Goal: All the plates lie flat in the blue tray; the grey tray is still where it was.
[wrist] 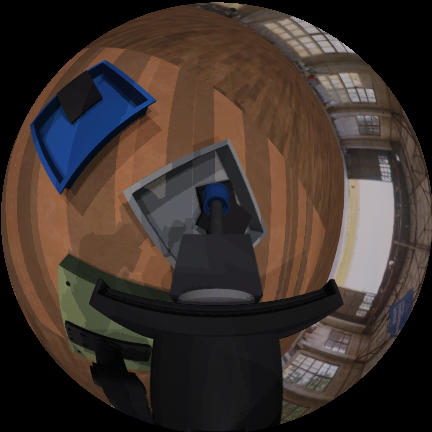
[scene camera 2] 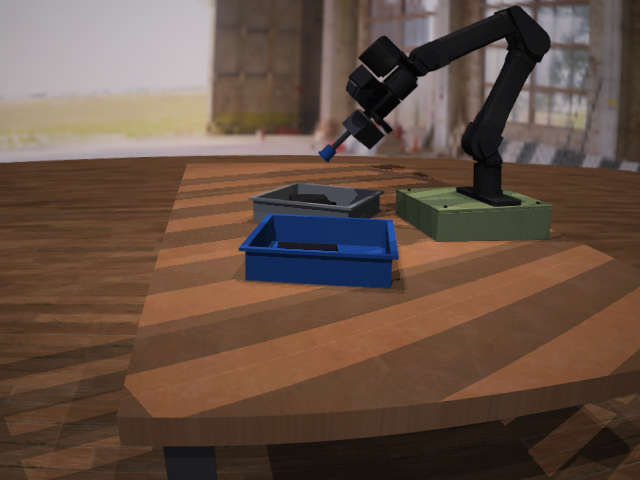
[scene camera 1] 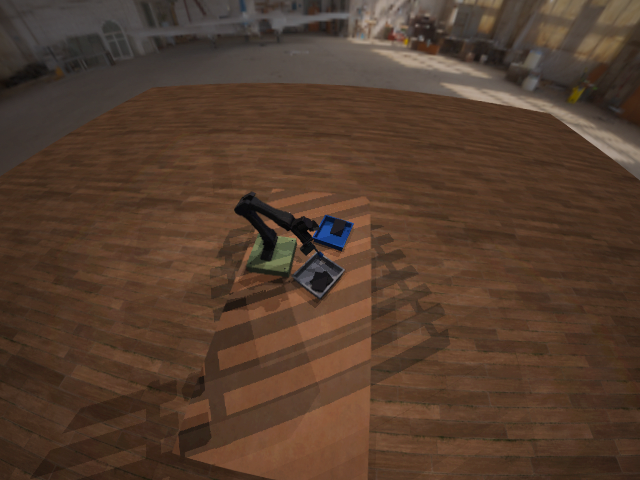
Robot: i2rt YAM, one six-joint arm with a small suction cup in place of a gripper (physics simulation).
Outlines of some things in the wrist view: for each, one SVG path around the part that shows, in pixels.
My suction cup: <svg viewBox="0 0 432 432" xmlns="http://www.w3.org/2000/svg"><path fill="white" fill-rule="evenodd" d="M214 182L204 188L202 195L204 212L209 215L208 234L182 233L169 291L173 302L121 292L110 288L101 278L98 278L92 291L89 305L123 327L153 339L149 390L150 407L154 413L155 422L162 427L187 432L200 432L201 430L245 432L274 426L280 420L282 410L282 364L279 339L316 323L339 308L343 301L335 280L330 278L321 289L287 298L258 302L263 293L250 234L224 234L223 215L229 209L229 192L225 185Z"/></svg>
A blue tray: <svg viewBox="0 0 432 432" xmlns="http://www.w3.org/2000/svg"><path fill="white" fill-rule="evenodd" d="M105 59L87 69L102 98L84 111L72 124L56 94L45 104L30 123L30 131L39 159L59 194L61 194L64 188L70 189L91 159L122 129L143 115L148 105L156 101L138 83Z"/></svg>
A grey tray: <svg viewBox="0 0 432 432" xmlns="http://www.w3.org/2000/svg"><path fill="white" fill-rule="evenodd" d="M229 138L180 157L146 175L122 191L141 225L173 268L182 233L206 234L205 229L195 224L201 212L195 190L196 186L229 179L232 183L236 203L252 215L244 234L250 234L252 246L254 247L267 233L255 197Z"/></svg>
